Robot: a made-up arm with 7 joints. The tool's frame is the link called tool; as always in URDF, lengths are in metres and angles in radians. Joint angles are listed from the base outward. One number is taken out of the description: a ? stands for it. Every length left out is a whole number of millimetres.
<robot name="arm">
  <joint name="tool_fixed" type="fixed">
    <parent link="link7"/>
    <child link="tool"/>
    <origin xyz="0 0 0" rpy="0 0 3.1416"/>
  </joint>
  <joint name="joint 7" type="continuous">
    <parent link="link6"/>
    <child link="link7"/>
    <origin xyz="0 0 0" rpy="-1.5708 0 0"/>
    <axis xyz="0 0 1"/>
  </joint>
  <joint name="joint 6" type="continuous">
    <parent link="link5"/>
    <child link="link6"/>
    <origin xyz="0 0 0" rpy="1.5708 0 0"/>
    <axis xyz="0 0 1"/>
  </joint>
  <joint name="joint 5" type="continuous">
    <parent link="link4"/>
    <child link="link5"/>
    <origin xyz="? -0.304 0" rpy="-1.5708 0 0"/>
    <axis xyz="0 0 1"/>
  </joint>
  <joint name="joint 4" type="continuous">
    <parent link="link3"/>
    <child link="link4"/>
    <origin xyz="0 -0.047 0" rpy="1.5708 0 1.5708"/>
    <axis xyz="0 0 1"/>
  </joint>
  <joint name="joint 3" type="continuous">
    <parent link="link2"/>
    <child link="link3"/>
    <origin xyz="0.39 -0.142 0" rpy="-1.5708 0 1.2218"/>
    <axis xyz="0 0 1"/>
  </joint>
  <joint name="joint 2" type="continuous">
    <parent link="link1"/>
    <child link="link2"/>
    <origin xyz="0 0 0" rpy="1.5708 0 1.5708"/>
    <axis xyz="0 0 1"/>
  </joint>
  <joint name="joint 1" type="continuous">
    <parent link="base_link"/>
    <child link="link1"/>
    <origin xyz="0 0 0" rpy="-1.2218 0 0"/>
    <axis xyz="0 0 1"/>
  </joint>
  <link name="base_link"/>
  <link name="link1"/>
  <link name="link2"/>
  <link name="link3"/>
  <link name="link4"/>
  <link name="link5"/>
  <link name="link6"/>
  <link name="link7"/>
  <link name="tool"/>
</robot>
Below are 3 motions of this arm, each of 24 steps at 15 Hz.
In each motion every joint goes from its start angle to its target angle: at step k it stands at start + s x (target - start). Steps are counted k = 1, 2, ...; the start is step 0. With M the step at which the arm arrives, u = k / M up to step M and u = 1 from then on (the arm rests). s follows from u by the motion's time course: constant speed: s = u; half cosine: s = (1 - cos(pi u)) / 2; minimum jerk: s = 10 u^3 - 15 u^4 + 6 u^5.
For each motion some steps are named. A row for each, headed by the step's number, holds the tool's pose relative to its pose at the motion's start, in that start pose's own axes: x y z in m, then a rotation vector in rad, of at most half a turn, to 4 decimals.
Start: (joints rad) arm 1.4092 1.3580 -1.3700 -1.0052 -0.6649 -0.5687 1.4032
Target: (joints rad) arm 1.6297 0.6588 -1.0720 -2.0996 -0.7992 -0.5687 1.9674
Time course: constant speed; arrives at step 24
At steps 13, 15, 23, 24:
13: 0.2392 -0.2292 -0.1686 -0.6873 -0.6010 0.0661
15: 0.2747 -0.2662 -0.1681 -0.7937 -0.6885 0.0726
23: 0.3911 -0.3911 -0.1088 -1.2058 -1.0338 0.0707
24: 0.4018 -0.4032 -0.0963 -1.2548 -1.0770 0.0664

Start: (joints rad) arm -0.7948 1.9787 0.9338 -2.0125 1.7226 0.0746 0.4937
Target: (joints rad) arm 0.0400 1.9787 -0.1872 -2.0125 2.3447 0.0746 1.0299
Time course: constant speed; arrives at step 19
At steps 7, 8, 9, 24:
7: -0.2099 0.1073 0.0535 0.4550 0.4635 0.7408
8: -0.2385 0.1145 0.0727 0.5386 0.5163 0.8417
9: -0.2657 0.1195 0.0942 0.6272 0.5655 0.9404
24: -0.4136 0.0439 0.3831 1.7984 0.8135 1.7036

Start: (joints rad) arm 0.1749 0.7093 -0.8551 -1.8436 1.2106 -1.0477 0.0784
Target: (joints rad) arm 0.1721 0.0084 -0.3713 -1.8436 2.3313 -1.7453 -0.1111
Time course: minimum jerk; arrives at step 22
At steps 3, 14, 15, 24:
3: -0.0039 -0.0021 -0.0032 0.0202 -0.0310 0.0158
14: -0.0947 -0.0807 -0.1109 0.9880 -0.9081 0.5491
15: -0.0994 -0.0876 -0.1197 1.1053 -0.9584 0.5979
24: -0.1100 -0.1055 -0.1414 1.4445 -1.0518 0.7309

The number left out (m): 0.037
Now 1 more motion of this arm.
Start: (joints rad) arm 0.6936 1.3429 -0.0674 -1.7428 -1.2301 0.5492 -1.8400
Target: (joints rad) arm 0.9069 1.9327 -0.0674 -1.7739 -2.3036 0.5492 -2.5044
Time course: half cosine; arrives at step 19
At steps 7, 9, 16, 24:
7: 0.0012 -0.0521 -0.0115 -0.0018 0.2275 -0.6342
9: -0.0030 -0.0775 -0.0197 -0.0163 0.3672 -0.9623
16: -0.0339 -0.1394 -0.0521 -0.1611 0.8937 -1.8754
24: -0.0395 -0.1453 -0.0568 -0.1948 0.9730 -1.9777

